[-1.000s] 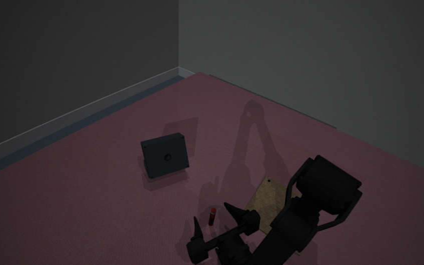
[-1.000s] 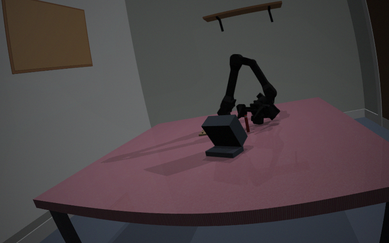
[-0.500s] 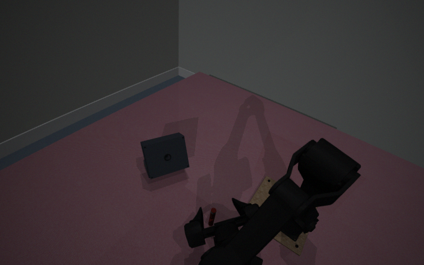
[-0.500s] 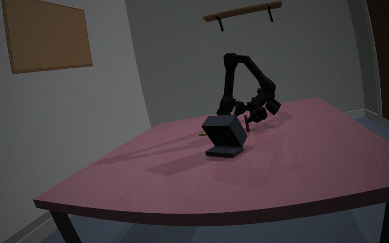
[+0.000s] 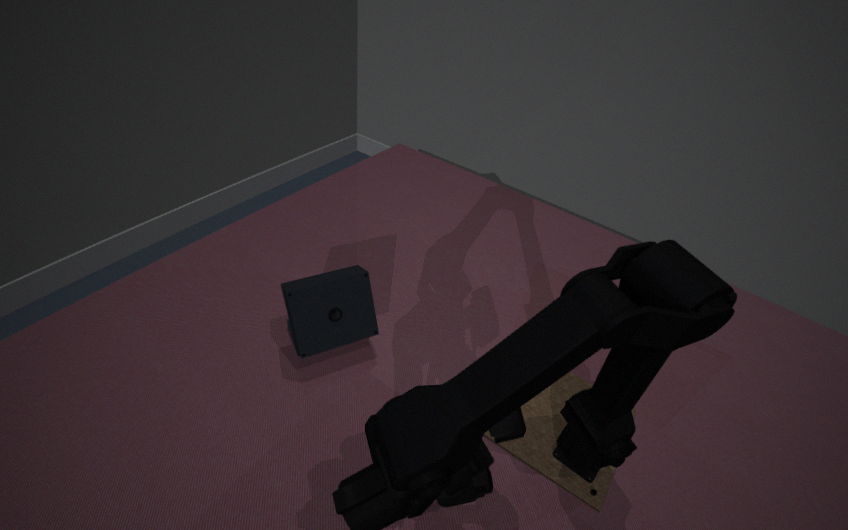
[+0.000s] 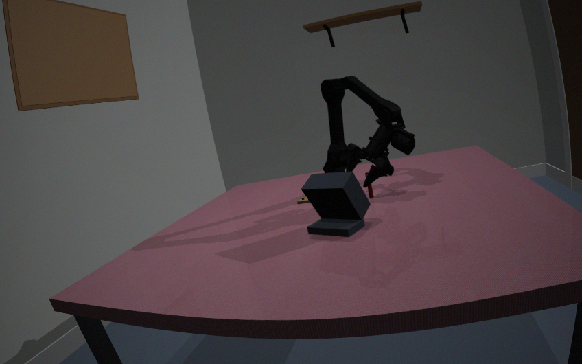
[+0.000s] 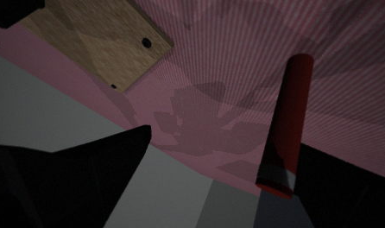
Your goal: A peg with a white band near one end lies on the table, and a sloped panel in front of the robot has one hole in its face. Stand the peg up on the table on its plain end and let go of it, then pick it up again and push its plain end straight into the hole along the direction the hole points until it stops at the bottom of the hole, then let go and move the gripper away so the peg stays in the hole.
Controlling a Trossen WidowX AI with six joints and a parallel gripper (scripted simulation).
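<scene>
Now: gripper tip 4 cm to the right of the peg. The rest, counted from my gripper tip: sloped panel 24 cm ahead, 2 cm above; then flat foot 26 cm ahead, 5 cm below.
</scene>
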